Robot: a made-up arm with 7 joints. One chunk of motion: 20 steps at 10 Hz.
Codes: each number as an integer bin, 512 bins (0 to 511) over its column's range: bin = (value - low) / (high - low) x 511, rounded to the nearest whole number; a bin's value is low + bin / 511 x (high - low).
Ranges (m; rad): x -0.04..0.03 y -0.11..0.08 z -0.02..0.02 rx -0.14..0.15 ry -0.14..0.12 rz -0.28..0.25
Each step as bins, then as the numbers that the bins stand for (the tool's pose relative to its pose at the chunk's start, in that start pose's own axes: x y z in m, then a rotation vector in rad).
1 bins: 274 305 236 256 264 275
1 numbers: -0.0025 0.0034 -0.0015 0.0053 -0.0057 0.0052
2 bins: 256 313 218 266 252 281
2 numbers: -0.0049 0.0064 -0.0029 0.0110 -0.0118 0.0114
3 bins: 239 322 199 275 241 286
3 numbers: -0.0073 0.0097 -0.0044 0.0161 -0.0174 0.0166
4 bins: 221 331 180 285 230 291
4 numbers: -0.0097 0.0131 -0.0059 0.0217 -0.0230 0.0218
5 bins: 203 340 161 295 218 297
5 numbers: -0.0122 0.0164 -0.0074 0.0274 -0.0291 0.0280
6 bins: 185 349 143 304 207 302
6 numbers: -0.0147 0.0198 -0.0088 0.0325 -0.0347 0.0332
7 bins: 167 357 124 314 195 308
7 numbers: -0.0171 0.0227 -0.0103 0.0382 -0.0408 0.0395
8 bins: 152 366 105 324 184 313
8 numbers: -0.0192 0.0261 -0.0118 0.0439 -0.0464 0.0446
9 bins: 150 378 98 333 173 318
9 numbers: -0.0195 0.0305 -0.0123 0.0490 -0.0520 0.0498
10 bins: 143 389 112 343 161 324
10 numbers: -0.0204 0.0346 -0.0112 0.0547 -0.0581 0.0560
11 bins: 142 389 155 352 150 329
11 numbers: -0.0205 0.0346 -0.0079 0.0598 -0.0637 0.0612
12 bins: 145 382 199 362 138 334
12 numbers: -0.0201 0.0320 -0.0044 0.0654 -0.0698 0.0664
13 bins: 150 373 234 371 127 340
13 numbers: -0.0195 0.0287 -0.0017 0.0705 -0.0754 0.0726
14 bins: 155 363 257 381 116 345
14 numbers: -0.0188 0.0250 0.0001 0.0762 -0.0810 0.0778
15 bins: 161 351 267 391 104 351
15 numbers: -0.0179 0.0205 0.0009 0.0819 -0.0871 0.0841
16 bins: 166 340 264 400 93 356
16 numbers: -0.0173 0.0164 0.0007 0.0870 -0.0927 0.0892
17 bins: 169 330 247 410 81 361
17 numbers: -0.0168 0.0127 -0.0007 0.0927 -0.0988 0.0944
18 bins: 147 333 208 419 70 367
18 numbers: -0.0199 0.0138 -0.0037 0.0978 -0.1044 0.1006
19 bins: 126 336 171 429 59 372
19 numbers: -0.0227 0.0149 -0.0066 0.1035 -0.1100 0.1058
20 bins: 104 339 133 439 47 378
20 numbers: -0.0258 0.0160 -0.0096 0.1091 -0.1161 0.1121
